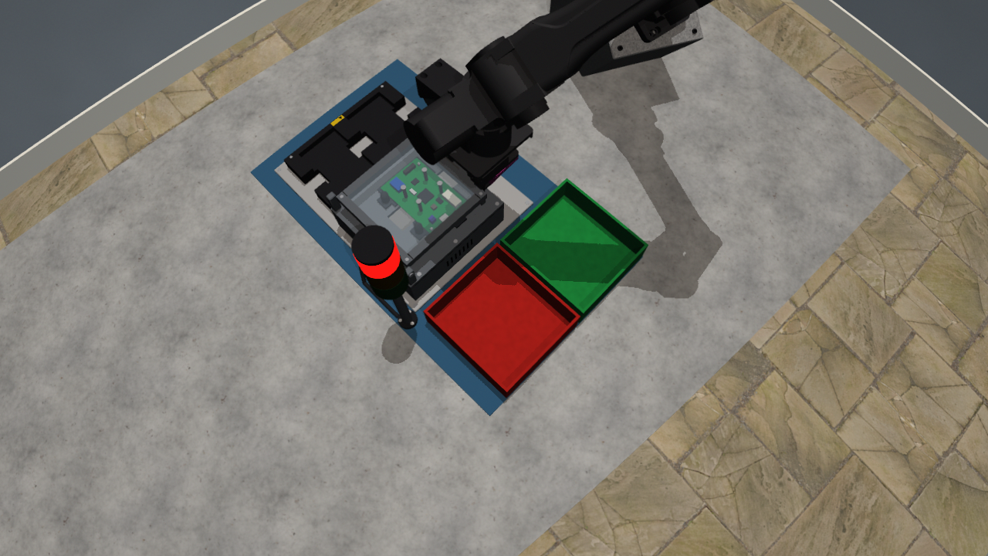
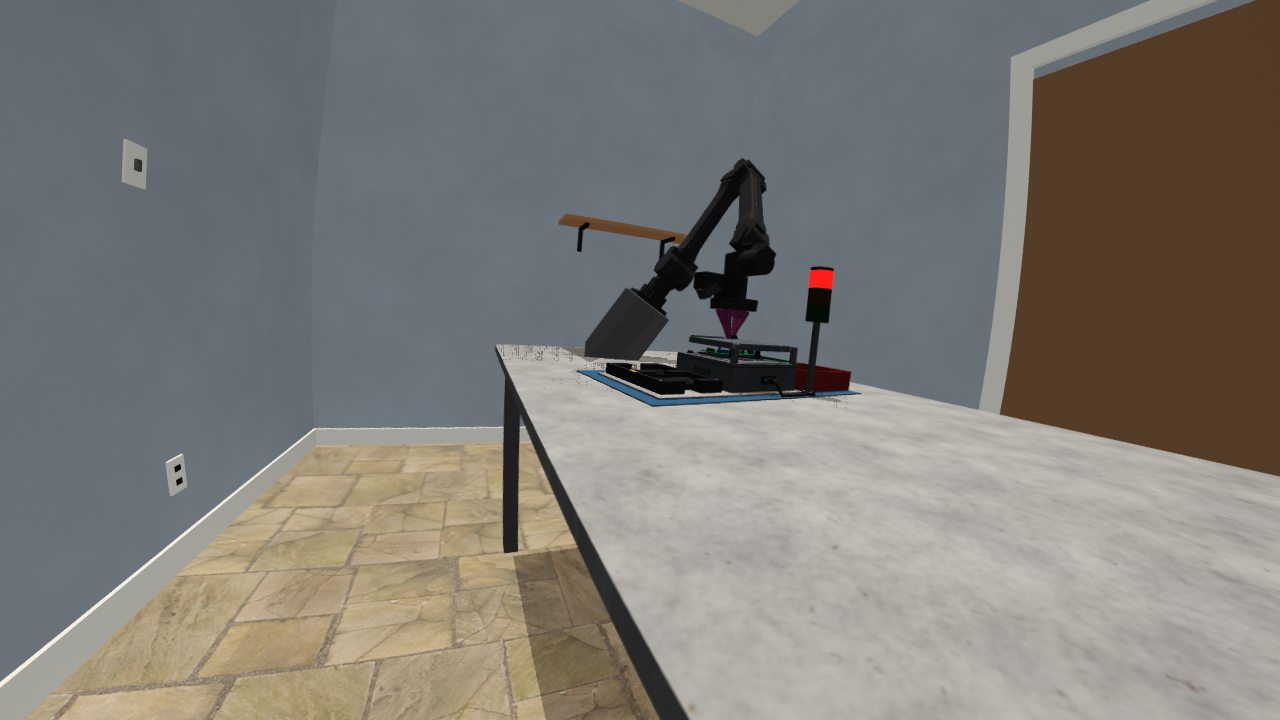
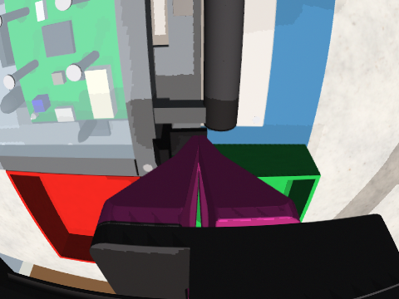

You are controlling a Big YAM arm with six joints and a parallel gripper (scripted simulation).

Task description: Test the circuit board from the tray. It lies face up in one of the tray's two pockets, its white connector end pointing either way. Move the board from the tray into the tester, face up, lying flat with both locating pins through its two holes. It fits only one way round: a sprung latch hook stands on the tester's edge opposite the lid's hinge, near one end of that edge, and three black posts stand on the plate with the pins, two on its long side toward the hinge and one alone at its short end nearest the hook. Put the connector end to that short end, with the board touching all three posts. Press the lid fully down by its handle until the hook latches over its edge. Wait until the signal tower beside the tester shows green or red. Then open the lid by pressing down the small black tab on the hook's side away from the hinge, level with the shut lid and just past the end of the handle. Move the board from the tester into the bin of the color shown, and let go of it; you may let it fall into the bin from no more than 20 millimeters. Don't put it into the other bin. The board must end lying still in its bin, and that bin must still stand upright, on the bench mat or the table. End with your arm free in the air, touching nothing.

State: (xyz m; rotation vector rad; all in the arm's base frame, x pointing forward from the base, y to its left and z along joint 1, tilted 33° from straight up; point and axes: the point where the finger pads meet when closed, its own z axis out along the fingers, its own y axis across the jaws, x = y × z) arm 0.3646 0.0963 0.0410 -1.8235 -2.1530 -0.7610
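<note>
Right now the latch hook is 1 cm ahead of my hand and 1 cm below it. Also, from my hand: clear lid 9 cm ahead, 4 cm to the right, 1 cm below; then tester plate 9 cm ahead, 4 cm to the right, 3 cm below; then green circuit board 8 cm ahead, 4 cm to the right, 3 cm below.
</note>
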